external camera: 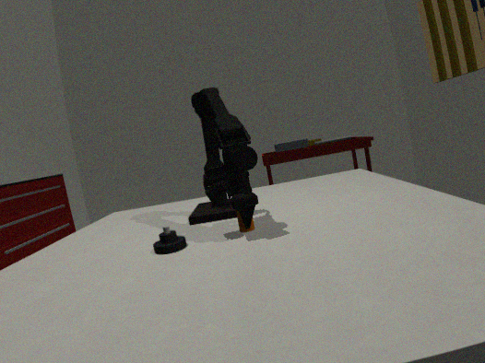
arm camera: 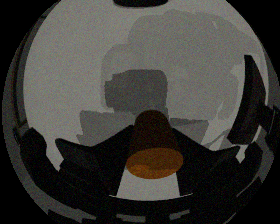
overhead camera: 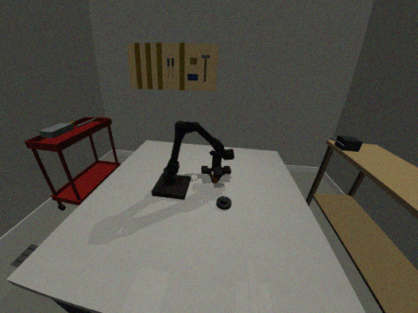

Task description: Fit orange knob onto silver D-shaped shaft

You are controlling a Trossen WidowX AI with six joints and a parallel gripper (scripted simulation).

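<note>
Right now the orange knob is 30 mm above my gripper tip. Round my gripper tip: black round pedestal (20 mm ahead, 210 mm to the right, 20 mm above).
</note>
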